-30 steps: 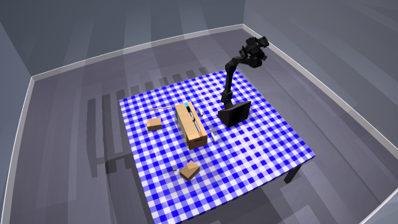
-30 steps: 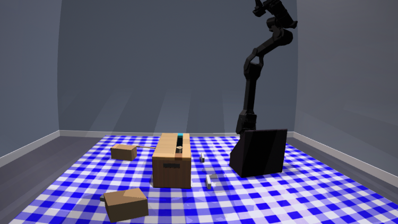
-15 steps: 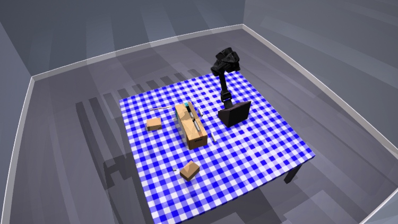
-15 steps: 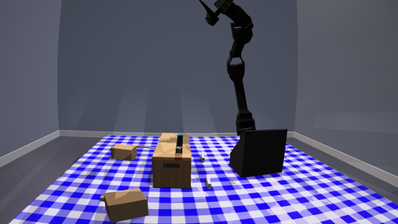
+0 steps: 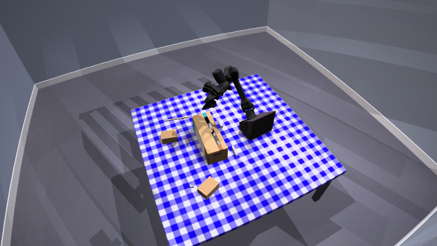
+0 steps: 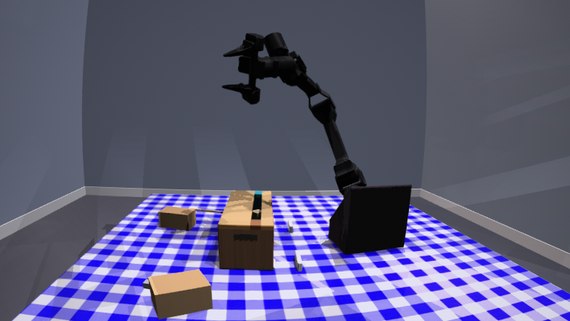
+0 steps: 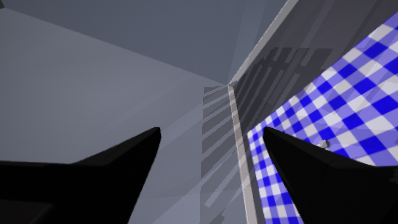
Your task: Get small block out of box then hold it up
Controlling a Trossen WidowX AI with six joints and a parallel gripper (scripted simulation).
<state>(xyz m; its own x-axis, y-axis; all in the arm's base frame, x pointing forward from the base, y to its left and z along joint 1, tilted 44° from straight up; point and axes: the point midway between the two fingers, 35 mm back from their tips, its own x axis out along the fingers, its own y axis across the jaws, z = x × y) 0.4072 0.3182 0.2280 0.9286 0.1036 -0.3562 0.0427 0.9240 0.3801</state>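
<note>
The small tan block is 43 cm below my gripper tip, 16 cm to the right of it and 12 cm behind it. From my gripper tip the other things lie so: thin stick (51 cm below, 50 cm to the right, 2 cm ahead); long cardboard box (45 cm below, 13 cm to the right, 13 cm behind).
</note>
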